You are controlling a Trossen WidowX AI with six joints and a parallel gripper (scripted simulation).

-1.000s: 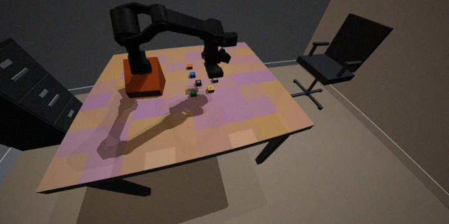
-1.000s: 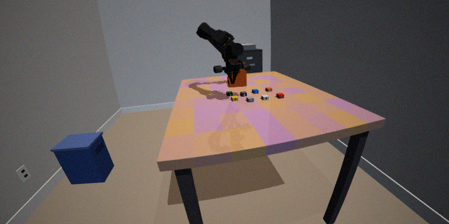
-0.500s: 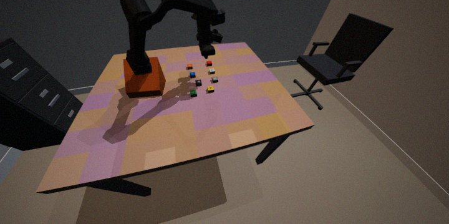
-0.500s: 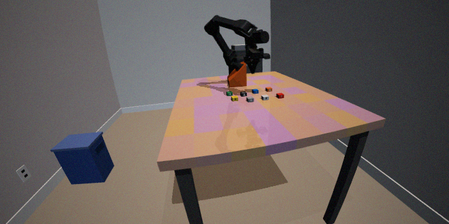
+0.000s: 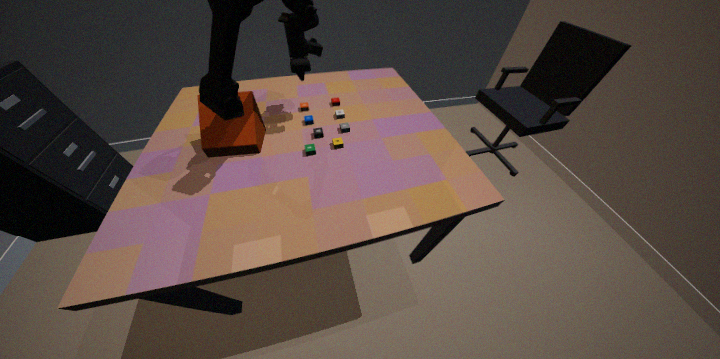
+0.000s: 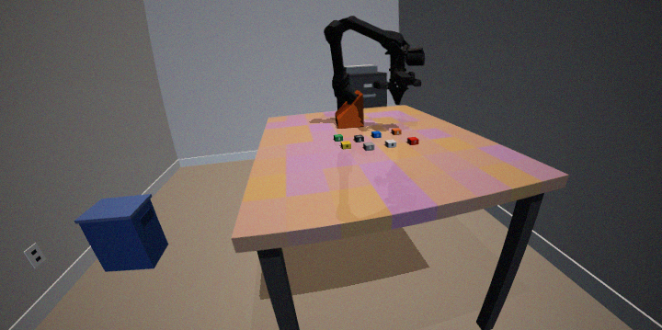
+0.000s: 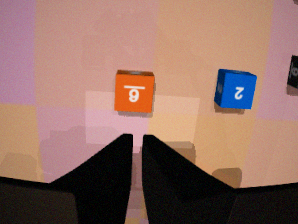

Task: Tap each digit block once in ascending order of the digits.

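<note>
Right now the orange block is 12 cm below my gripper tip and 1 cm behind it. Round my gripper tip: blue block 12 cm below, 9 cm to the right; white block 12 cm below, 12 cm ahead, 8 cm to the right; red block 12 cm below, 12 cm ahead, 1 cm to the left.
</note>
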